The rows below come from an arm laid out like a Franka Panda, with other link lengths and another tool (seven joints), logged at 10 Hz.
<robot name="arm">
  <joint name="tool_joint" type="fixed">
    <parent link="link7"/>
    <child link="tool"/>
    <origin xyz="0.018 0.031 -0.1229" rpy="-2.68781 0 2.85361"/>
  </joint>
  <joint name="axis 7" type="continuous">
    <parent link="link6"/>
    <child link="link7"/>
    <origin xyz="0.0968 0 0" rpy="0 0 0"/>
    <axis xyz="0 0 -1"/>
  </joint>
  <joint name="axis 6" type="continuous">
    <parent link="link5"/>
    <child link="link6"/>
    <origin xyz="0 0 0" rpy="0 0 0"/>
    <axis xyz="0 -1 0"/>
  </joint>
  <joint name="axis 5" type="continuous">
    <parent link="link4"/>
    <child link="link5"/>
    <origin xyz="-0.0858 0 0.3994" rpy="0 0 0"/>
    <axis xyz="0 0 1"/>
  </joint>
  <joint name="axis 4" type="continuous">
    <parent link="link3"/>
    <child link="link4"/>
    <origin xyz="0.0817 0 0" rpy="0 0 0"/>
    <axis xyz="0 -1 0"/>
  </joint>
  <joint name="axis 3" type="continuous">
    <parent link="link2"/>
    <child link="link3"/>
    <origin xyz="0 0 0.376" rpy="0 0 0"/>
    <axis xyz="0 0 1"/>
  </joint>
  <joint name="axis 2" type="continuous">
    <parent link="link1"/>
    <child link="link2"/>
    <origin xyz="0 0 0" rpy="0 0 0"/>
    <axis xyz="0 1 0"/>
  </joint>
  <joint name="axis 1" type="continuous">
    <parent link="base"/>
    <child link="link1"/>
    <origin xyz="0 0 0.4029" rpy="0 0 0"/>
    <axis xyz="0 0 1"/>
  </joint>
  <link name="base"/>
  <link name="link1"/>
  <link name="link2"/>
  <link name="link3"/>
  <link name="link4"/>
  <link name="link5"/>
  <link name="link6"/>
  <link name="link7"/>
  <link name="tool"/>
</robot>
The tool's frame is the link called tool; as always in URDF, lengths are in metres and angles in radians. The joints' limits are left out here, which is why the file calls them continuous.
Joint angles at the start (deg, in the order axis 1, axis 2, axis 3, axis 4, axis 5, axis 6, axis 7):
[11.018, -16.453, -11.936, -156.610, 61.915, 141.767, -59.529]
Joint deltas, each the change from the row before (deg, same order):
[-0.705, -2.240, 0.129, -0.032, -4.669, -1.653, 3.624]
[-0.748, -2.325, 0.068, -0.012, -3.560, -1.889, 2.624]
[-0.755, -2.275, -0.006, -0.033, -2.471, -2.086, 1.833]
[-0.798, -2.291, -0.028, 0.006, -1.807, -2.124, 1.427]
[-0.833, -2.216, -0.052, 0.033, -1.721, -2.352, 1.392]
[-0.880, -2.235, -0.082, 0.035, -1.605, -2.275, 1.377]
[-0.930, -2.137, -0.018, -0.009, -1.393, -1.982, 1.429]
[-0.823, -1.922, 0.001, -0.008, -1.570, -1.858, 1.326]
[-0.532, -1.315, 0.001, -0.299, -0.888, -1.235, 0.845]
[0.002, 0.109, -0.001, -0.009, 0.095, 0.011, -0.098]
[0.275, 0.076, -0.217, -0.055, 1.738, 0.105, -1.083]
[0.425, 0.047, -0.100, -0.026, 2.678, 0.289, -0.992]
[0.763, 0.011, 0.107, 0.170, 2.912, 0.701, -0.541]
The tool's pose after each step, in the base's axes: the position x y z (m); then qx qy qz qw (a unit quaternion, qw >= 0). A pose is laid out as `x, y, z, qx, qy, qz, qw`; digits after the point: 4 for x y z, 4 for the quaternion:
0.4004, 0.0222, 0.4490, 0.0821, 0.9861, 0.1008, 0.1036
0.3961, 0.0218, 0.4626, 0.0731, 0.9871, 0.0998, 0.1019
0.3908, 0.0209, 0.4754, 0.0660, 0.9873, 0.1028, 0.1016
0.3851, 0.0193, 0.4885, 0.0609, 0.9869, 0.1080, 0.1030
0.3786, 0.0178, 0.5008, 0.0557, 0.9867, 0.1133, 0.1024
0.3716, 0.0154, 0.5128, 0.0522, 0.9864, 0.1177, 0.1023
0.3647, 0.0127, 0.5238, 0.0517, 0.9860, 0.1208, 0.1023
0.3577, 0.0105, 0.5330, 0.0494, 0.9862, 0.1209, 0.1013
0.3517, 0.0096, 0.5367, 0.0485, 0.9865, 0.1217, 0.0985
0.3519, 0.0097, 0.5361, 0.0484, 0.9865, 0.1221, 0.0981
0.3524, 0.0102, 0.5368, 0.0496, 0.9844, 0.1336, 0.1032
0.3537, 0.0119, 0.5389, 0.0553, 0.9810, 0.1503, 0.1098
0.3566, 0.0157, 0.5434, 0.0631, 0.9769, 0.1665, 0.1179

